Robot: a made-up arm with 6 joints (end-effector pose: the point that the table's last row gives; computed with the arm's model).
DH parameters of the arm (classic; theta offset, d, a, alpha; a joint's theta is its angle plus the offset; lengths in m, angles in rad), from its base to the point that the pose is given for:
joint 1: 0 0.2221 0 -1.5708
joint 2: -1.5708 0 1.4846 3.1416
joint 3: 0 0 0 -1.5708
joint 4: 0 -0.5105 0 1.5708
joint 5: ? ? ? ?
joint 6: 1.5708 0 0 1.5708
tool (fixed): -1.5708 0 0 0
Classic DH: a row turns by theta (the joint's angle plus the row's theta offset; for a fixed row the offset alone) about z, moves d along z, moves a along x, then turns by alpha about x.
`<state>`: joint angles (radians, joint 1 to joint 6).
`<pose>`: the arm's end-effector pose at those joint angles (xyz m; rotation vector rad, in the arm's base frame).
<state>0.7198 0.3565 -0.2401 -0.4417 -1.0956 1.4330</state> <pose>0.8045 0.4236 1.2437 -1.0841 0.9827 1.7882</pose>
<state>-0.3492 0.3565 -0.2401 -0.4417 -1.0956 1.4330</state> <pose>0.7583 -0.5015 1.2437 -0.3801 1.2291 0.8964</pose>
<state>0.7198 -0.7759 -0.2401 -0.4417 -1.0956 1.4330</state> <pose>-0.2737 -0.5216 1.4563 -1.1478 -0.1928 1.2771</pose>
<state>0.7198 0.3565 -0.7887 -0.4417 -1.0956 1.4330</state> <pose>0.6191 0.2611 1.1070 -0.9370 1.6023 1.9219</pose>
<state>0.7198 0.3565 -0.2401 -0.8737 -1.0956 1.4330</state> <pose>0.7304 0.4403 1.1779 -0.5726 0.9335 1.8088</pose>
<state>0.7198 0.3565 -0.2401 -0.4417 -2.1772 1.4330</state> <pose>0.8045 0.4236 1.2437 0.6720 -1.7775 -2.3940</pose>
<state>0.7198 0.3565 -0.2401 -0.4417 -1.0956 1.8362</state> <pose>0.8045 0.4236 1.2437 -1.3247 0.6326 2.0387</pose>
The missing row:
joint 5: 0 0.2343 0 -1.5708
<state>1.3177 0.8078 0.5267 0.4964 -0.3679 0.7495</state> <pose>0.5987 1.4921 1.2137 -1.4845 -0.2737 1.3065</pose>
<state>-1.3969 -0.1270 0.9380 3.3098 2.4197 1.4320</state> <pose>0.2437 -0.0522 2.1223 2.0761 -0.3565 -2.2103</pose>
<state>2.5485 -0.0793 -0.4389 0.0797 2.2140 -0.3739</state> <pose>-0.1736 0.3987 1.5399 -2.4224 0.4112 -1.9407</pose>
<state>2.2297 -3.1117 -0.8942 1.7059 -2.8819 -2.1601</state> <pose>0.3040 -0.4441 -0.9943 1.6835 1.7522 -1.1048</pose>
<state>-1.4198 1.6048 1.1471 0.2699 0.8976 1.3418</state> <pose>0.0730 -1.9809 0.0021 -1.6166 0.6760 -1.2270</pose>
